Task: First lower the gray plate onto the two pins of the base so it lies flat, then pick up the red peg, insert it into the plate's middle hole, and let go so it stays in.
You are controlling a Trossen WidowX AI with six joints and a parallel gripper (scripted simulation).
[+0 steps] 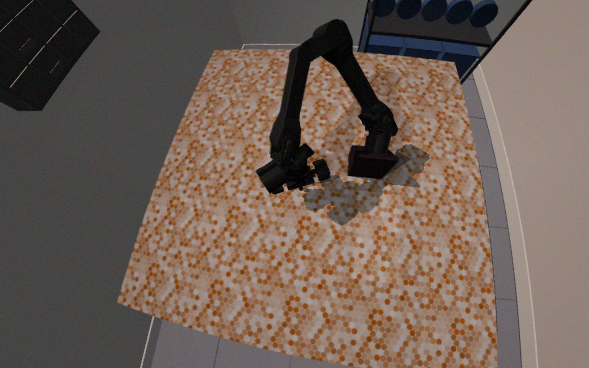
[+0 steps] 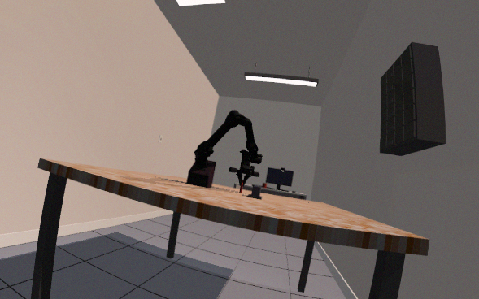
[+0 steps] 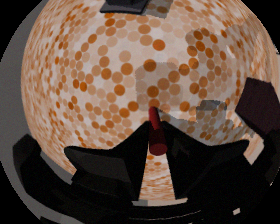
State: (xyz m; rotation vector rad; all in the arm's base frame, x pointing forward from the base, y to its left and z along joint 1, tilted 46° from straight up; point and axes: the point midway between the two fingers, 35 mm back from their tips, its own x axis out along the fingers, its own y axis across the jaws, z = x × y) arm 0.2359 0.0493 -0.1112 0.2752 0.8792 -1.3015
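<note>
The gray plate lies 19 cm to the right of my gripper tip and 11 cm ahead of it. Also, from my gripper tip: red peg (right at my gripper tip); base (19 cm to the right, 11 cm ahead, 3 cm below).
</note>
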